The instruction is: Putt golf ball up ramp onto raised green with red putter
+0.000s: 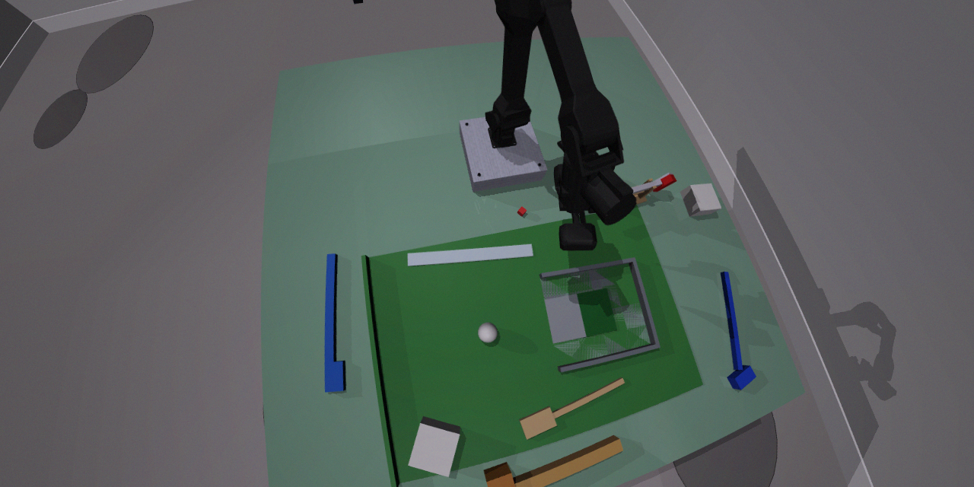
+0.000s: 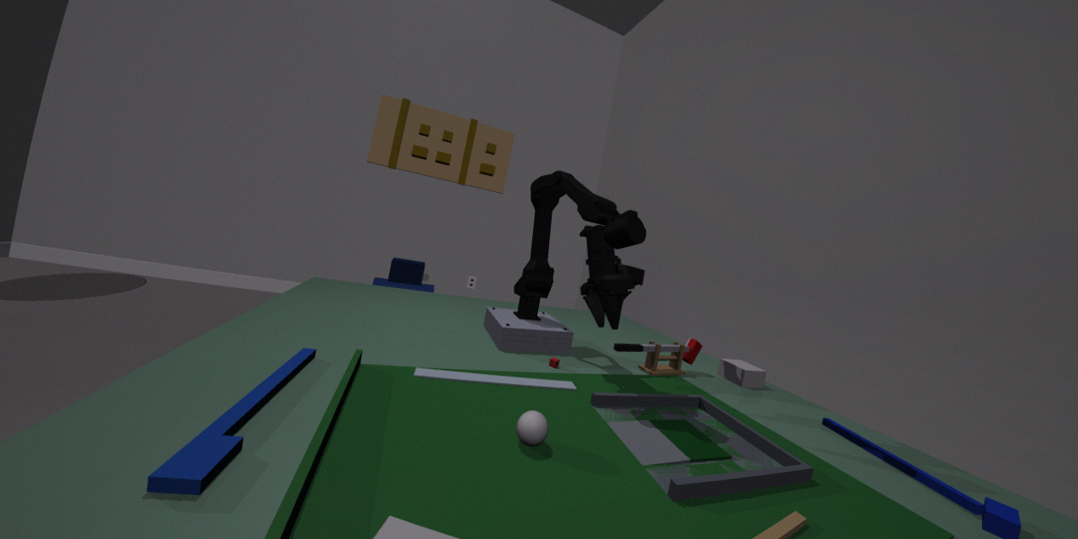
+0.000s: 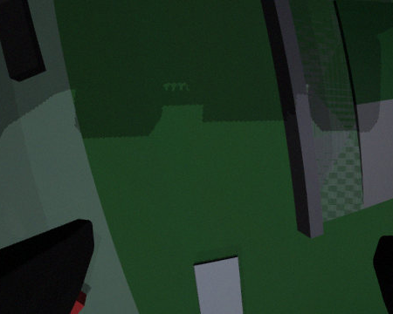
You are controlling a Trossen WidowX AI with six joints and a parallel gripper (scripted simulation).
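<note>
Right now the red putter is 8 cm behind my gripper tip, 23 cm to the left of it and 6 cm below it. The rest, counted from my gripper tip: white golf ball (17 cm ahead, 20 cm to the right, 10 cm below); small red cube (9 cm behind, 6 cm to the right, 11 cm below); wooden stand (8 cm behind, 24 cm to the left, 9 cm below).
</note>
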